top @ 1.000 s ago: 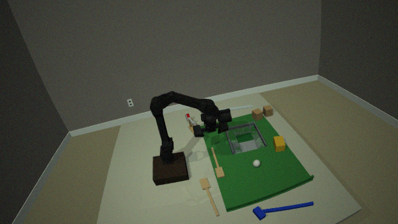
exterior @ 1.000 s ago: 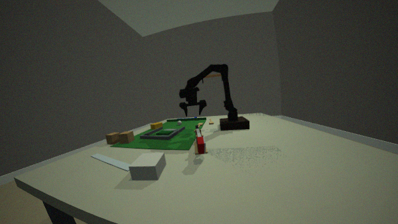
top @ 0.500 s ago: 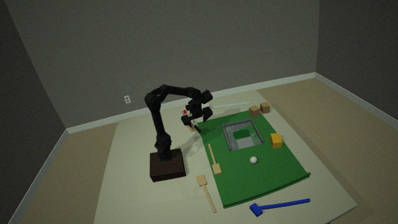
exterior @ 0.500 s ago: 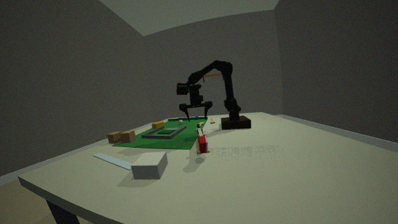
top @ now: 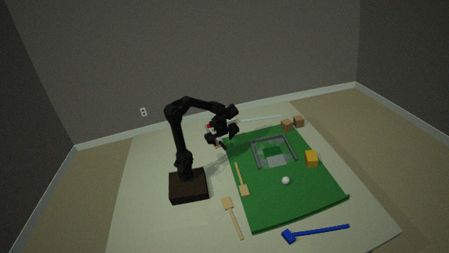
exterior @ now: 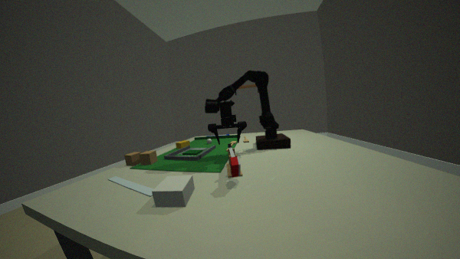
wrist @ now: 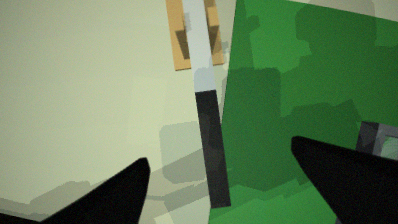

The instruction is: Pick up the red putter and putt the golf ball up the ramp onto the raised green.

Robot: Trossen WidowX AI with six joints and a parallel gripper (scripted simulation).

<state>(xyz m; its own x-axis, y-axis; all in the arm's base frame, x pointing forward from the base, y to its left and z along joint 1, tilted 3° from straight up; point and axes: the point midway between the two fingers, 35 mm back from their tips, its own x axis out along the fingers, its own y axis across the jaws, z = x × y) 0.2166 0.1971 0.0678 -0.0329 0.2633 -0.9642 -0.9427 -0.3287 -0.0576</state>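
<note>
The wooden stand lies 50 mm behind my gripper tip, 120 mm to the left of it and 40 mm below it. From my gripper tip the other things lie so: white golf ball (270 mm ahead, 340 mm to the right, 50 mm below); then green mat (260 mm ahead, 200 mm to the right, 70 mm below); then white block (70 mm ahead, 310 mm to the left, 50 mm below).
</note>
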